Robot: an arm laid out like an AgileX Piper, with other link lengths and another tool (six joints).
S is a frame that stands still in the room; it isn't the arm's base.
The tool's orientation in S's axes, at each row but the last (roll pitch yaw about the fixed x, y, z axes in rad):
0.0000, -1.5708, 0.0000
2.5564, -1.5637, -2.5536
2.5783, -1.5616, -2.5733
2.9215, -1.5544, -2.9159
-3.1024, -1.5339, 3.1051
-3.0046, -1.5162, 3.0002
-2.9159, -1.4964, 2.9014
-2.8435, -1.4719, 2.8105
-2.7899, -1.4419, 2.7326
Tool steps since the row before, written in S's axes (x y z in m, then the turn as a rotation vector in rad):
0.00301, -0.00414, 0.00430, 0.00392, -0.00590, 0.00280
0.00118, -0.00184, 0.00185, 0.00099, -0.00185, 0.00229
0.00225, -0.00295, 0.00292, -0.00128, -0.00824, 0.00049
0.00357, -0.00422, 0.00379, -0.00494, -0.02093, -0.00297
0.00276, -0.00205, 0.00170, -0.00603, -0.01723, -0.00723
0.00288, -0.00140, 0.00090, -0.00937, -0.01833, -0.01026
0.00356, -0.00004, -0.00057, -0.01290, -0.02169, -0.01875
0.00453, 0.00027, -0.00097, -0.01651, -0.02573, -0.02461
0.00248, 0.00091, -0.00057, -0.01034, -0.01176, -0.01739
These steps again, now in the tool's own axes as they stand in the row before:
0.00430, -0.00414, -0.00301, 0.00280, -0.00590, -0.00392
0.00185, -0.00184, -0.00119, 0.00229, -0.00184, -0.00100
0.00292, -0.00295, -0.00226, 0.00054, -0.00823, 0.00132
0.00375, -0.00423, -0.00361, -0.00281, -0.02091, 0.00510
0.00159, -0.00206, -0.00282, -0.00703, -0.01720, 0.00634
0.00073, -0.00139, -0.00293, -0.00988, -0.01830, 0.00983
-0.00083, 0.00002, -0.00351, -0.01815, -0.02157, 0.01392
-0.00138, 0.00045, -0.00441, -0.02377, -0.02556, 0.01794
-0.00081, 0.00108, -0.00234, -0.01663, -0.01158, 0.01171

